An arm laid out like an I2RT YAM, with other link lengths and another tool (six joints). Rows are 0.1 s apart.
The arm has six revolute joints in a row. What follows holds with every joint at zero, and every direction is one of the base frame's.
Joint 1 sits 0.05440 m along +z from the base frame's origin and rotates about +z.
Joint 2 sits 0.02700 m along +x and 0.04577 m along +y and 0.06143 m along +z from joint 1 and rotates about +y.
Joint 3 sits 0.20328 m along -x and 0.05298 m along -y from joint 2 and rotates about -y.
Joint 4 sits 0.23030 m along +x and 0.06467 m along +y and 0.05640 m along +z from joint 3 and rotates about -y.
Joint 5 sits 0.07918 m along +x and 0.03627 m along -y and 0.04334 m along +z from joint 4 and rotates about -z.
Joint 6 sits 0.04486 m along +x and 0.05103 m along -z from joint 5 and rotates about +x.
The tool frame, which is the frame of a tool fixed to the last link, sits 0.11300 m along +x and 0.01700 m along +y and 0.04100 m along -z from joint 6; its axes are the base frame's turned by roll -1.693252, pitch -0.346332 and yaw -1.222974 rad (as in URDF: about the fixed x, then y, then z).
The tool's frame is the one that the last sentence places.
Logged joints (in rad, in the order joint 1, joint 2, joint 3, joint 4, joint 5, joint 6), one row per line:
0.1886 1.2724 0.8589 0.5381 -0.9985 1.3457
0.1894 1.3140 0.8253 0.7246 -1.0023 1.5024
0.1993 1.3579 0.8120 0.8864 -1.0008 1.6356
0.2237 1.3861 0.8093 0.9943 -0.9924 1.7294
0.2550 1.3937 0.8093 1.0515 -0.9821 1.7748
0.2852 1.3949 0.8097 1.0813 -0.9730 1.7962
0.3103 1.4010 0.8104 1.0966 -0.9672 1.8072
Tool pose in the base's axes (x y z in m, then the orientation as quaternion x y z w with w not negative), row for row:
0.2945 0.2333 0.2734 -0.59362 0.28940 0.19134 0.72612
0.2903 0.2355 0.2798 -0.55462 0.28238 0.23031 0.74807
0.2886 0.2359 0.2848 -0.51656 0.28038 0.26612 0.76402
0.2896 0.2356 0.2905 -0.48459 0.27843 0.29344 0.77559
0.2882 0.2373 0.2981 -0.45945 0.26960 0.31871 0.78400
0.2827 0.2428 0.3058 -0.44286 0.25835 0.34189 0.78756
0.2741 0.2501 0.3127 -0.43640 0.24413 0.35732 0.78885
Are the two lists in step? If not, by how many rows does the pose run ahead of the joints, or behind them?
The pose runs 2 rows behind the joints: the pose in row i belongs to the joints in row i - 2.
